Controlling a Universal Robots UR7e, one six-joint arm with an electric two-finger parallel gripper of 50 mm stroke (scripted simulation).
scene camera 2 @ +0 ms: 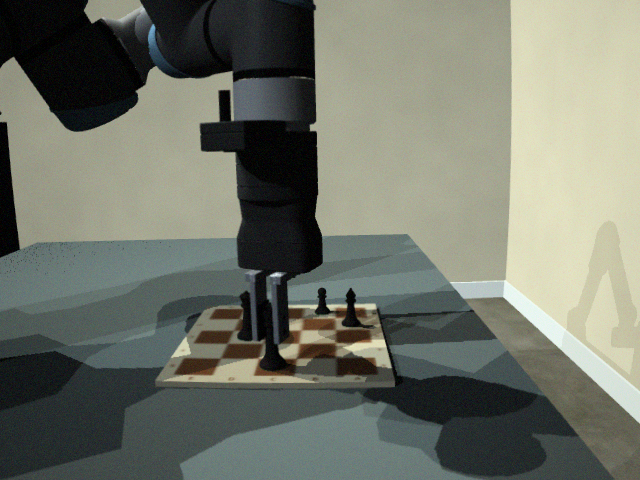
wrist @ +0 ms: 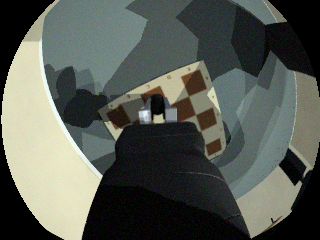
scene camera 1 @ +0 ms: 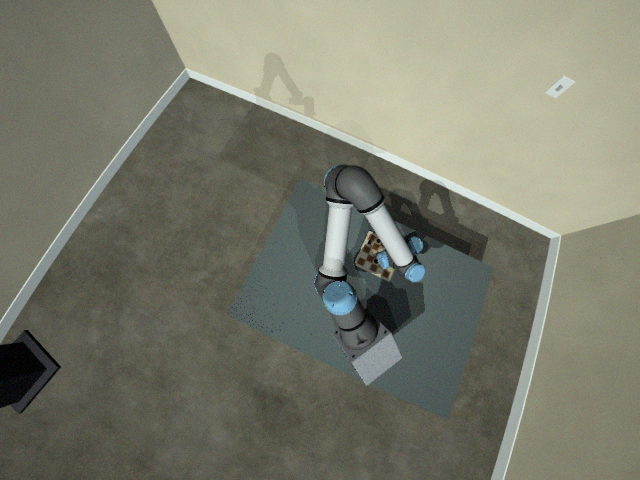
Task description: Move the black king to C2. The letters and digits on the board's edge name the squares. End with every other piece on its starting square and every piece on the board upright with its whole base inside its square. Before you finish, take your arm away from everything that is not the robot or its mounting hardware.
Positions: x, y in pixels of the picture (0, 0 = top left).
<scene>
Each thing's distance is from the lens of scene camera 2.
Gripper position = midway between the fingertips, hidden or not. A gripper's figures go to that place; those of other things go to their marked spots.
my gripper (scene camera 2: 271, 338): 50 cm
black king (scene camera 2: 272, 361): 50 cm
</scene>
